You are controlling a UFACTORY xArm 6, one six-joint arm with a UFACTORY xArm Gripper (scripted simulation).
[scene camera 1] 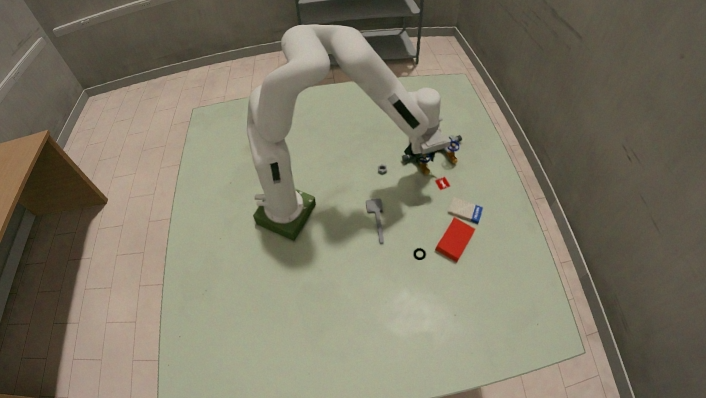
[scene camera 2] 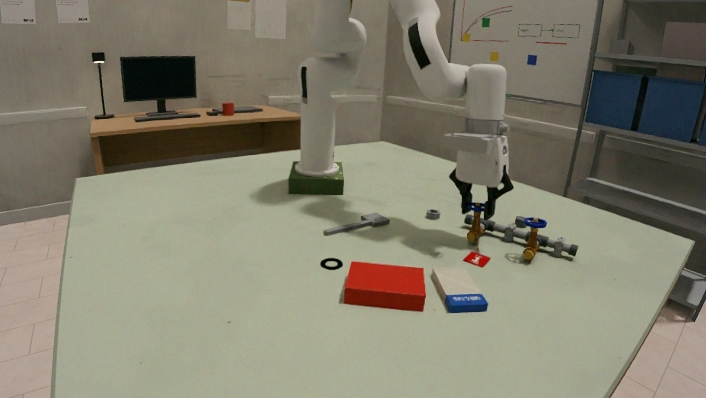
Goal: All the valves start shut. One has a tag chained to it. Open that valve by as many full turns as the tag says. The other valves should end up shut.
Labels:
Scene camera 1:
red box: 455, 239
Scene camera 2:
my gripper: 476, 215
red box: 368, 284
white-and-blue box: 460, 293

